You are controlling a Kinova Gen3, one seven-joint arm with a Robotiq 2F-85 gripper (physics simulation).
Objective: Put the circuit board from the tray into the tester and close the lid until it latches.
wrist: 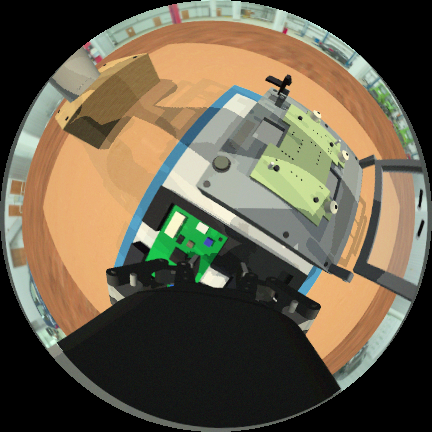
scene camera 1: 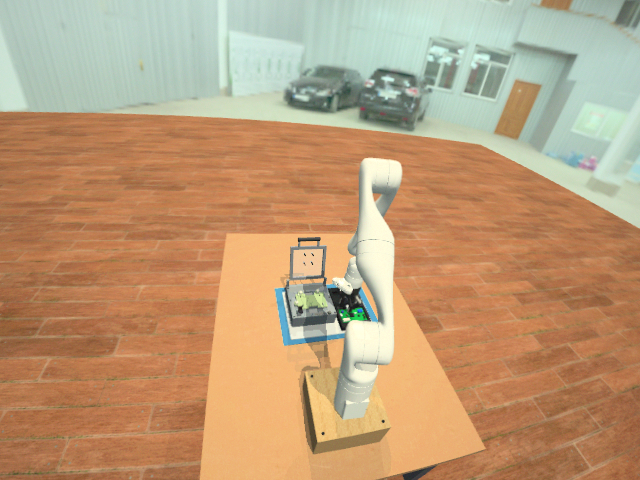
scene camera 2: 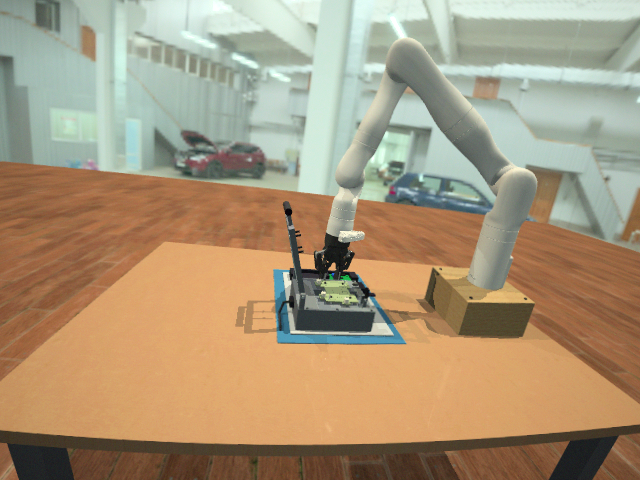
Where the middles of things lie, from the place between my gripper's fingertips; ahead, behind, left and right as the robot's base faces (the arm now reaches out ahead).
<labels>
I see my gripper 16 cm to the right of the pale green bed plate (scene camera 2: 336, 291) and 5 cm below it. Also, from my hand: tester lid (scene camera 1: 306, 262): 17 cm to the left, 16 cm above, 12 cm ahead.
</labels>
